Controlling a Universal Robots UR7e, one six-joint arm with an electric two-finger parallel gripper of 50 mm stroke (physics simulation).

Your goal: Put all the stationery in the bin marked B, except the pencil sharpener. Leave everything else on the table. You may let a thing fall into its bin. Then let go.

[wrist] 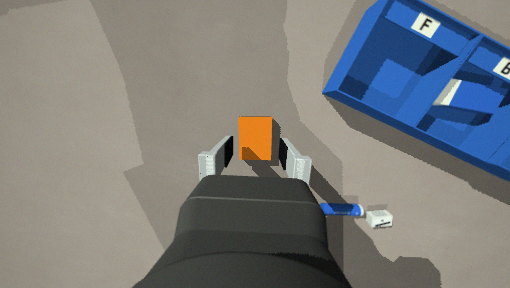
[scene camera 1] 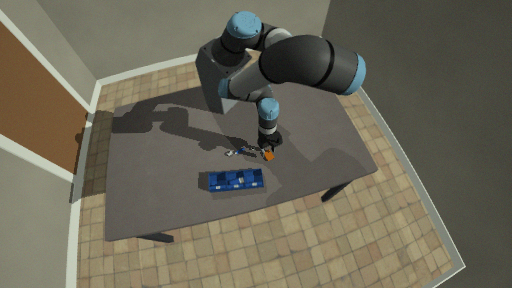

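Pixels of known places: gripper, fingertip midpoint: (wrist: 256, 146) (scene camera 1: 267, 152); arm's base at its link origin: (scene camera 1: 227, 52).
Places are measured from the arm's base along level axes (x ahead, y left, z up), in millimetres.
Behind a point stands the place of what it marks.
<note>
My gripper (scene camera 1: 267, 149) {y 181, x 337, z -351 mm} (wrist: 256, 146) {y 181, x 337, z -351 mm} is open, its fingers on either side of an orange block (scene camera 1: 269, 156) {y 189, x 351, z -364 mm} (wrist: 255, 136) {y 187, x 344, z -364 mm} on the table, with a gap on each side. A blue cylinder with a white end (scene camera 1: 240, 150) {y 44, x 314, z -361 mm} (wrist: 342, 209) {y 45, x 317, z -361 mm} lies on the table, partly hidden by the gripper body in the wrist view. A small pale sharpener-like piece (scene camera 1: 229, 153) {y -12, x 329, z -362 mm} (wrist: 379, 219) {y -6, x 327, z -363 mm} lies by its white end. Bin B (wrist: 487, 59) {y 46, x 505, z -346 mm} is the middle compartment and holds a blue and white block (scene camera 1: 241, 180) {y 49, x 477, z -354 mm} (wrist: 475, 96) {y 21, x 485, z -354 mm}.
The blue three-part bin unit (scene camera 1: 225, 189) {y -24, x 521, z -350 mm} (wrist: 370, 113) {y 91, x 427, z -362 mm} stands nearer the table's front edge, at the upper right in the wrist view. Its F compartment (wrist: 394, 80) {y 89, x 467, z -367 mm} adjoins B. A small pale piece (scene camera 1: 252, 148) {y 105, x 302, z -366 mm} lies between the cylinder and the gripper in the scene view.
</note>
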